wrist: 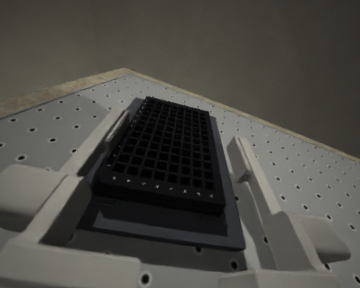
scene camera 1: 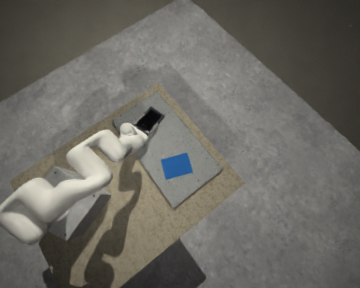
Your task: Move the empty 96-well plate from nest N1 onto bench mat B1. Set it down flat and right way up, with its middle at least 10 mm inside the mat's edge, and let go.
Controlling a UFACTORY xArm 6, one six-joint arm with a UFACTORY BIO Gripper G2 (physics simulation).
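Places are measured from the arm's base along level axes (x ahead, y up, z right), in centimetres.
Pixels of known places: hand at its tool point: (wrist: 181, 145) (scene camera 1: 148, 121).
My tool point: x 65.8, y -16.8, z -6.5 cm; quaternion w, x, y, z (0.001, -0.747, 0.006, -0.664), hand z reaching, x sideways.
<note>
Ahead of a thing's pixels: the offset from my tool point to its top centre. Level surfaces: height alone.
The black 96-well plate {dx +1.6, dy -0.2, dz -1.0 cm} (scene camera 1: 150, 118) (wrist: 165, 145) lies flat with its wells facing up in the dark nest N1 {dx +1.5, dy -1.3, dz -1.0 cm} (wrist: 165, 234), near the far corner of the perforated board. My gripper (scene camera 1: 146, 124) (wrist: 180, 142) is open, its fingers partly closed in and standing on either side of the plate. In the wrist view the left finger is close along the plate's left side, and a gap shows between the right finger and the plate. Whether the left finger touches the plate cannot be told. The blue bench mat B1 {dy -2.6 cm} (scene camera 1: 177, 166) lies flat on the board, with nothing on it.
The grey perforated board {dy -2.7 cm} (scene camera 1: 192, 142) (wrist: 55, 120) bears the nest and the mat. A tan bench top {dy -4.0 cm} (scene camera 1: 225, 184) (wrist: 55, 90) surrounds it. The white arm (scene camera 1: 90, 165) reaches in from the left, over a grey block (scene camera 1: 92, 210), and casts a shadow on the bench.
</note>
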